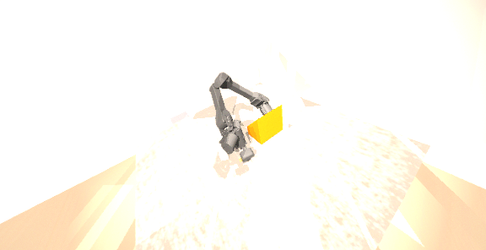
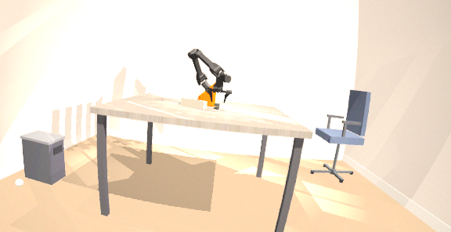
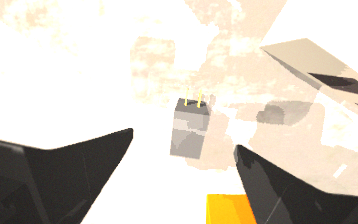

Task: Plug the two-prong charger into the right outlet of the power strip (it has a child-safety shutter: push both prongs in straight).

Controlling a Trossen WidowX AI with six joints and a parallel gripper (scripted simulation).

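The grey charger lies 10 mm ahead of my gripper tip, 10 mm to the right of it and 30 mm below it.
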